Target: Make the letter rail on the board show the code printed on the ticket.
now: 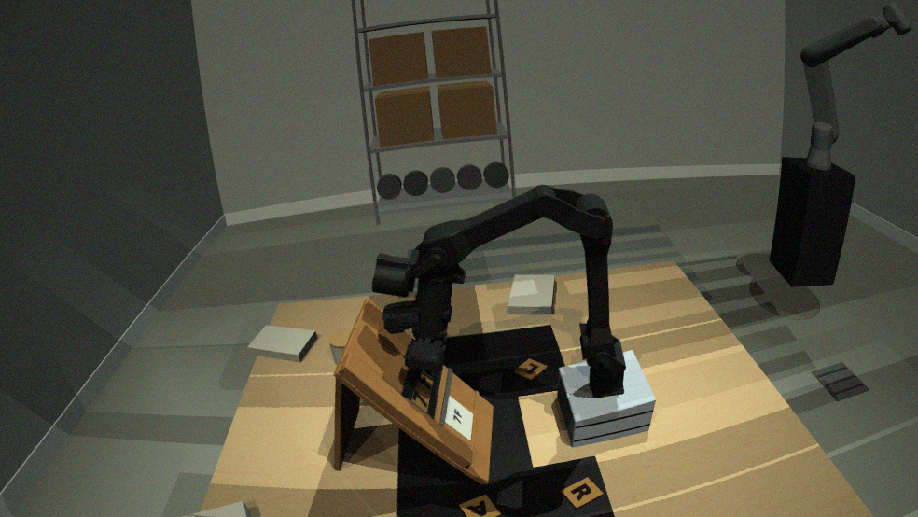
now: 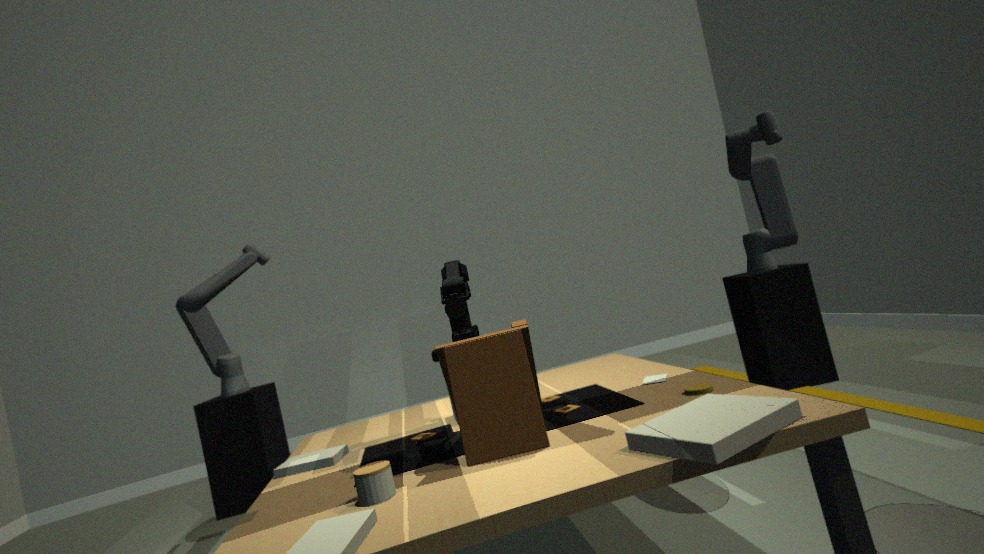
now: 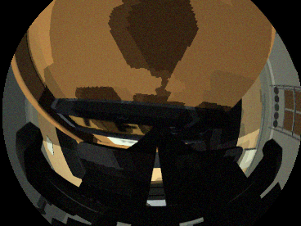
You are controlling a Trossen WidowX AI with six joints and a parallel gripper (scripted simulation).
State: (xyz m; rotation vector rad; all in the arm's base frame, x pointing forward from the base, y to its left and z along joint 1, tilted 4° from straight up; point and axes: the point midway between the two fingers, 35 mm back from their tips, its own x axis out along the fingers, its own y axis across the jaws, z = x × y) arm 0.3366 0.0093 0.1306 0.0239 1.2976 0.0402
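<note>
Now: gripper tip 60 mm past the white ticket, 50 mm to the right of it and 80 mm above it. Also, from my gripper tip: card (240 mm behind, 540 mm to the left, 160 mm below); then yellow disc (10 mm ahead, 580 mm to the left, 150 mm below).
</note>
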